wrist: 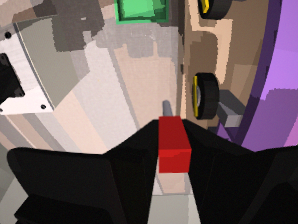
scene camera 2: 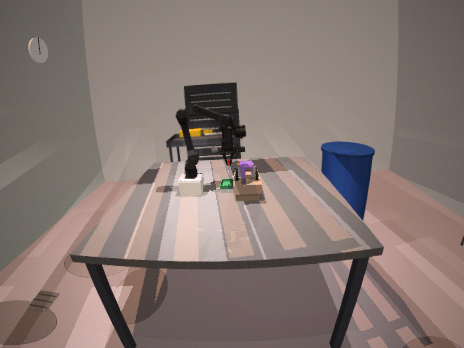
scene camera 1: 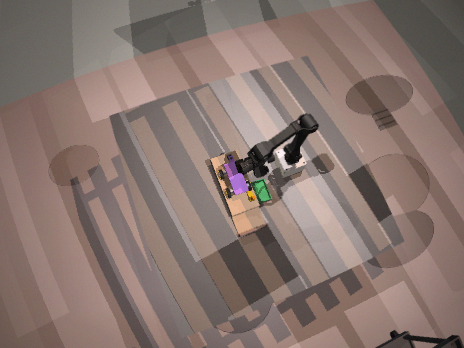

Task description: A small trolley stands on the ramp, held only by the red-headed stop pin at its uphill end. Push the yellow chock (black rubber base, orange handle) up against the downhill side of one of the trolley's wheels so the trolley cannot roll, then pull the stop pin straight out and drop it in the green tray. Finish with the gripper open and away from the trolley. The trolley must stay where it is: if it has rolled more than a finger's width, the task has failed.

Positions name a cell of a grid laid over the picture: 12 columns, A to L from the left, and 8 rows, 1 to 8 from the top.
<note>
My gripper (wrist: G5) holds a red-headed stop pin (wrist: H6). I also see a tan ramp (scene camera 1: G5).
</note>
